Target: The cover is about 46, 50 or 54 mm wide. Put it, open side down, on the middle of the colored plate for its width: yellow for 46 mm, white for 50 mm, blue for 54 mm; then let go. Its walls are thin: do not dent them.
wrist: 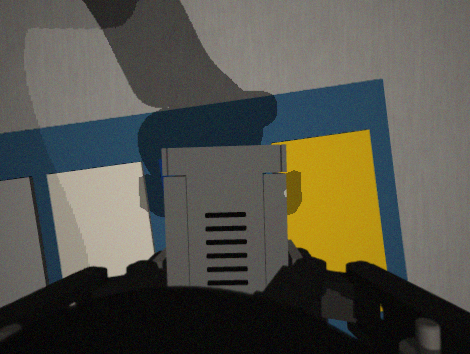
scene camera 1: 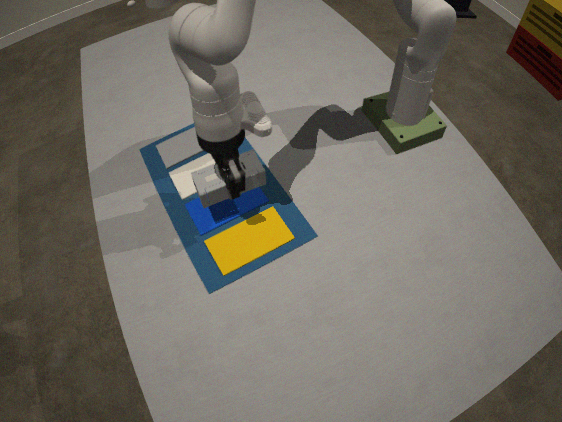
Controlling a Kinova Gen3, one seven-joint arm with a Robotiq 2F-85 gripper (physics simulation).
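Where they show: gripper, fingertip midpoint: (wrist: pixel 231 258) (scene camera 1: pixel 228 183); arm's base, link origin: (scene camera 1: pixel 403 112).
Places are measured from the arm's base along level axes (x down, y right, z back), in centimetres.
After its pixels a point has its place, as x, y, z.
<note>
My gripper (scene camera 1: pixel 235 193) @(-3.7, -14.0, -43.6) (wrist: pixel 231 258) @(-3.7, -14.0, -43.6) is shut on the grey cover (scene camera 1: pixel 207 188) @(-7.4, -16.6, -47.4) (wrist: pixel 226 195) @(-7.4, -13.3, -39.7), with a finger on each long side. The cover is held in the air above the mat, and its shadow falls on the blue plate (scene camera 1: pixel 199 217) @(3.8, -14.8, -50.6). In the wrist view the cover hides nearly all of the blue plate, overlaps the near edge of the yellow plate (scene camera 1: pixel 250 242) @(3.8, -22.5, -42.0) (wrist: pixel 332 200) @(3.8, -21.6, -40.0), and looks turned slightly relative to the plates. The white plate (scene camera 1: pixel 181 186) @(3.8, -6.4, -53.3) (wrist: pixel 102 215) @(3.8, -2.8, -44.2) lies on the other side. The cover's open underside and its exact width cannot be seen.
The plates lie on a dark blue mat (scene camera 1: pixel 200 267) @(4.2, -25.2, -52.1) (wrist: pixel 330 107) @(4.2, -20.3, -32.4). A bare grey plate (scene camera 1: pixel 172 152) @(3.8, 3.6, -54.6) (wrist: pixel 19 225) @(3.8, 4.0, -46.1) lies at its far end, beyond the white one. A second arm-like column stands on a green base (scene camera 1: pixel 417 135) @(0.2, -7.6, -0.1) at the right. Red and yellow boxes (scene camera 1: pixel 537 55) stand at the upper right.
</note>
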